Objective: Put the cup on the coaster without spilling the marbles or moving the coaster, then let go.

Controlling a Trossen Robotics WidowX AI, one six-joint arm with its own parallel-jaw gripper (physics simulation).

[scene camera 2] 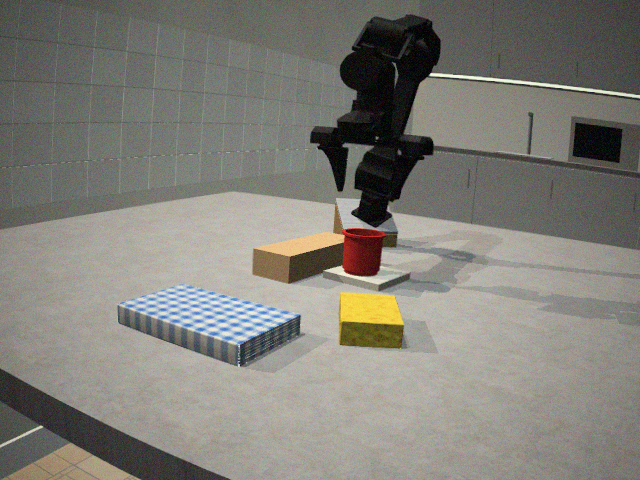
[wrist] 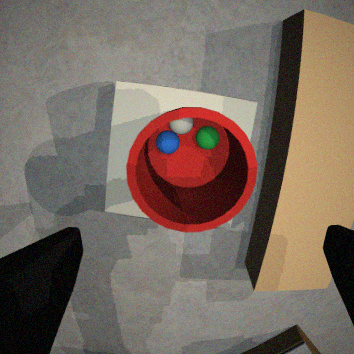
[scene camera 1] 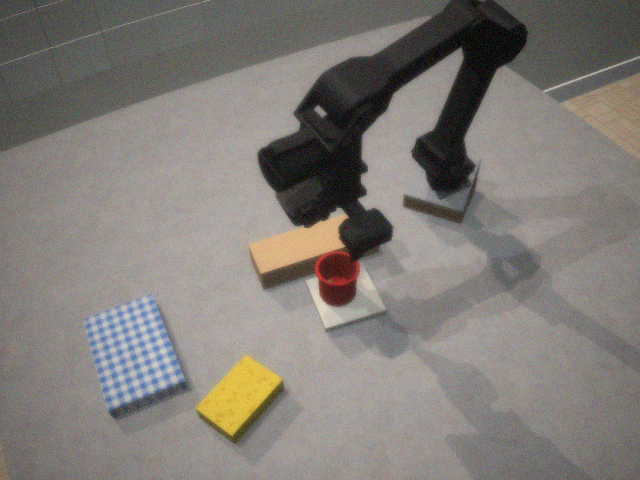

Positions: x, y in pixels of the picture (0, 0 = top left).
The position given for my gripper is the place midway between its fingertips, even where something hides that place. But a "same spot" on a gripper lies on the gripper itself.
Labels:
my gripper: scene camera 2 366, 195; wrist; scene camera 1
pale square coaster: scene camera 2 386, 277; wrist 135, 104; scene camera 1 367, 304
long wooden block: scene camera 2 289, 261; wrist 299, 195; scene camera 1 292, 255
red cup: scene camera 2 362, 251; wrist 193, 189; scene camera 1 337, 266
yellow sponge: scene camera 2; scene camera 1; not seen in the wrist view (out of frame)
same spot on my gripper: (wrist: 45, 271) = (scene camera 1: 349, 251)
same spot on yellow sponge: (scene camera 2: 367, 320) = (scene camera 1: 212, 416)

